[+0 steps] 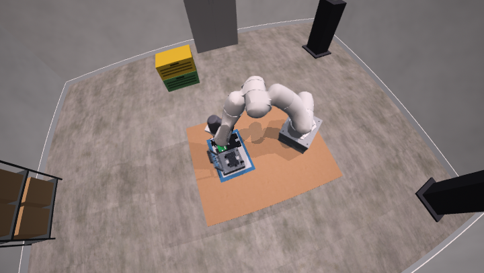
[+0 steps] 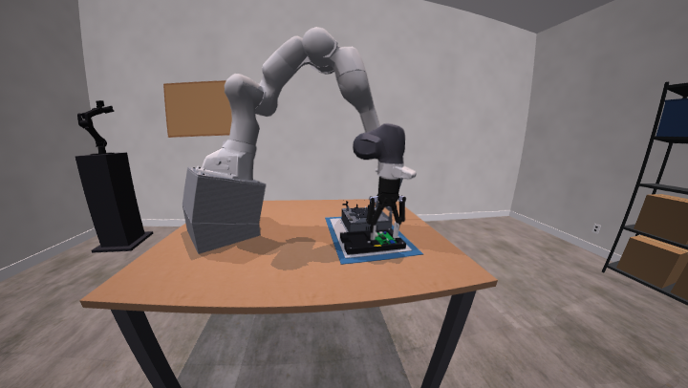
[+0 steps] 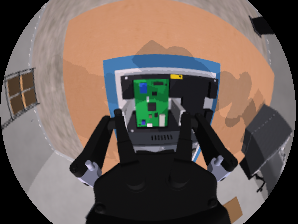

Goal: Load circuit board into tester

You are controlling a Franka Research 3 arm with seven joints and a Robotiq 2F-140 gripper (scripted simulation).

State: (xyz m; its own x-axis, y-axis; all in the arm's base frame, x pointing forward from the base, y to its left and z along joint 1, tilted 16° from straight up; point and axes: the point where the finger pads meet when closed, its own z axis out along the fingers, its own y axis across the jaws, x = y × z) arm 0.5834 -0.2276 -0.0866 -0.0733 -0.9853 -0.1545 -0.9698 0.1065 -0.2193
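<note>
My gripper is now 2 cm above the green circuit board. From my hand the other things lie so: tester lid: 10 cm ahead, 16 cm to the left, 14 cm above.
</note>
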